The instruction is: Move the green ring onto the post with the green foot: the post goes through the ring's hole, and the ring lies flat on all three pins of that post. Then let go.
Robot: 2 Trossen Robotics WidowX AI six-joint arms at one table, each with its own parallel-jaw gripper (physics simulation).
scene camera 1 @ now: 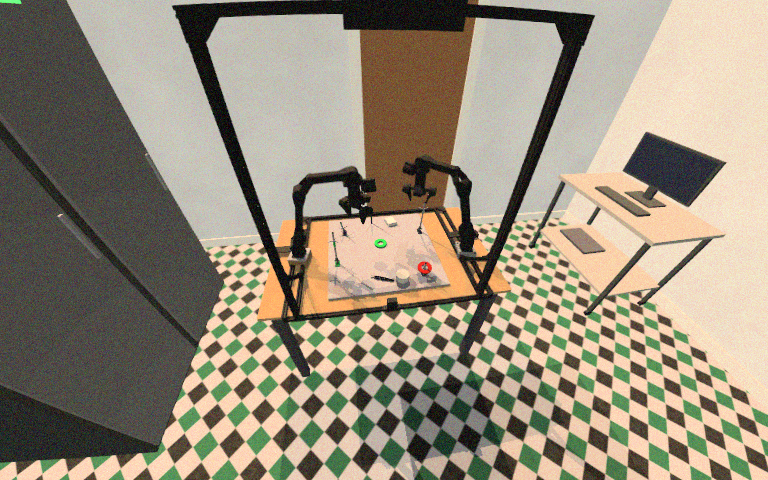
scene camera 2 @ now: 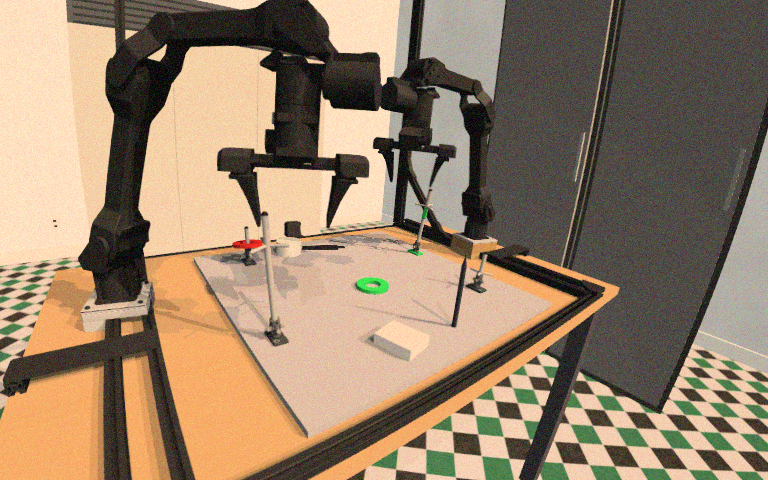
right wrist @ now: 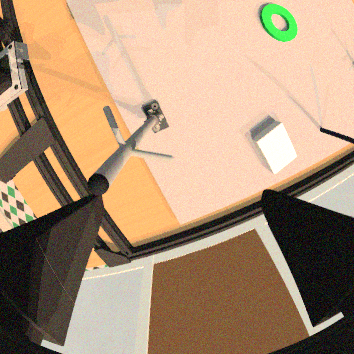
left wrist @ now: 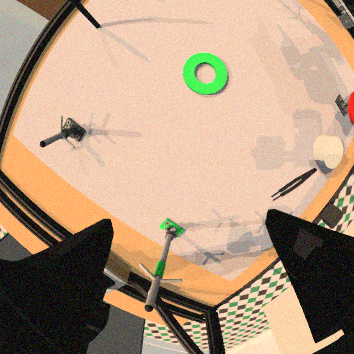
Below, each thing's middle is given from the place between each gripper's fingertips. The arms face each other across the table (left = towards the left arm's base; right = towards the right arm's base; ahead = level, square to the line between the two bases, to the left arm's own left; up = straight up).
Labels:
Now: left hand 60 mm past the green-footed post [left wrist: 159, 269], 120 mm to the right of it and 110 mm above it. From my left hand the other things lie so: white block [scene camera 2: 399, 339]: 260 mm ahead, 200 mm to the right, 200 mm below; green ring [left wrist: 202, 57]: 60 mm ahead, 120 mm to the right, 210 mm below.
Now: right hand 18 cm above the white block, 15 cm to the right of it and 7 cm short of it. From my right hand the other things lie so: green-footed post (48 cm to the left, 25 cm behind, 9 cm below); green ring (23 cm to the left, 19 cm below, 13 cm behind).

